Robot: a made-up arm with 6 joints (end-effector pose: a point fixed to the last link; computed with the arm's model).
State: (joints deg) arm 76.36 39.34 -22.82 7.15 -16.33 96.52
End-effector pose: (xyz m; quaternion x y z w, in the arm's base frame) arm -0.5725 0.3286 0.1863 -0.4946 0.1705 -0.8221 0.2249
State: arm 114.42 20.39 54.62 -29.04 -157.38 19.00
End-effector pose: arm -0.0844 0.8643 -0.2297 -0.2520 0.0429 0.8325 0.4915
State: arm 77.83 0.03 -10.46 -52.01 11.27 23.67
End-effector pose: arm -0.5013 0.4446 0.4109 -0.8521 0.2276 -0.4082 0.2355
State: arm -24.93 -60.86 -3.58 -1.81 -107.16 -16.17
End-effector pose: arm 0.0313 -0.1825 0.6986 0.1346 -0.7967 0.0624 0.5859
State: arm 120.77 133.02 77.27 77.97 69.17 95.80
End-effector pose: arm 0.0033 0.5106 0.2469 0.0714 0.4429 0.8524 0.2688
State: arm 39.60 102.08 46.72 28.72 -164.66 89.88
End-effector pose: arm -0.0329 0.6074 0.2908 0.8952 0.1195 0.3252 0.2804
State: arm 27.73 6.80 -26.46 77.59 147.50 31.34
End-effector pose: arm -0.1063 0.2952 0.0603 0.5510 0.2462 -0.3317 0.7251
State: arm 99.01 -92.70 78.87 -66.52 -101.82 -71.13
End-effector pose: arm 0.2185 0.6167 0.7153 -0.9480 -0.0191 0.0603 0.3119
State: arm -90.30 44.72 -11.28 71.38 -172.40 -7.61
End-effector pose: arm 0.0775 0.1761 0.1227 0.5044 0.6363 0.1082 0.5736
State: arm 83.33 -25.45 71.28 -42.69 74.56 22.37
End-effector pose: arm -0.4017 0.5319 0.0517 -0.3507 0.3948 0.3275 0.7835
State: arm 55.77 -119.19 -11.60 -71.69 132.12 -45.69
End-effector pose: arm -0.3332 0.4021 0.6644 -0.3369 0.9120 0.2334 0.0145
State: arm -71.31 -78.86 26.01 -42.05 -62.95 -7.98
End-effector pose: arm 0.0768 -0.1524 0.7636 -0.1413 -0.9237 0.2662 0.2367
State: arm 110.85 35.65 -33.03 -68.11 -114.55 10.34
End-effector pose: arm -0.1167 1.0053 -0.1651 0.2543 0.3126 0.5399 0.7390
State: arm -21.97 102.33 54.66 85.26 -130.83 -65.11
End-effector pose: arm -0.1452 0.3111 0.3514 -0.6296 -0.6127 0.4515 0.1558
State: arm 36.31 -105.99 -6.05 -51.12 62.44 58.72
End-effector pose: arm -0.0847 0.3846 0.5155 0.6735 -0.1786 -0.3276 0.6381
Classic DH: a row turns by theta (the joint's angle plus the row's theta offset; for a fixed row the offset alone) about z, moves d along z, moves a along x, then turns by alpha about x. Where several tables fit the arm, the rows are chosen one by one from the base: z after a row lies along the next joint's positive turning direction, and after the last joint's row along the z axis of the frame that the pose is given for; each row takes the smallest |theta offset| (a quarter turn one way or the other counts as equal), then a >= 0, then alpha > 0; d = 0 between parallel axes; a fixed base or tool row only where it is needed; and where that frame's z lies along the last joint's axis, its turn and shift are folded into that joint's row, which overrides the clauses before.
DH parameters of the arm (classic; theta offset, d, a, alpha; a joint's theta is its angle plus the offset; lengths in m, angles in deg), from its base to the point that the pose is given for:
base (fixed): 74.57 0 0.1992 180
joint 1: -11.05 -0.2067 -0.1382 -85.71
joint 2: -84.97 -0.3812 0.0191 -73.57
joint 3: 84.45 -0.129 0.0029 -86.41
joint 4: -68.83 -0.0182 -0.176 -90
joint 5: 0 -0.154 0.011 -90
joint 6: 9.85 -0.1673 0.1099 66.84
tool (fixed): -44.92 -0.0907 0 0

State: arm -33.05 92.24 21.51 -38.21 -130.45 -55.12
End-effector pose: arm -0.4415 -0.1239 -0.2962 0.0717 -0.0095 -0.9594 0.2726
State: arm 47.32 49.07 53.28 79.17 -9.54 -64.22
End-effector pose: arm -0.2558 0.2141 0.2352 -0.4673 0.8534 0.0620 0.2226
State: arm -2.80 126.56 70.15 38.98 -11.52 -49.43
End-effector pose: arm -0.1064 0.1560 0.1851 -0.7453 0.3388 0.5220 0.2393
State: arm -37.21 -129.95 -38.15 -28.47 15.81 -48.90
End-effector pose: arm -0.3260 0.0394 0.2279 0.2916 0.1488 -0.7641 0.5559
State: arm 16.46 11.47 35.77 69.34 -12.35 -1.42
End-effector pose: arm -0.1218 0.1641 0.3244 0.2796 -0.7658 0.0926 0.5716
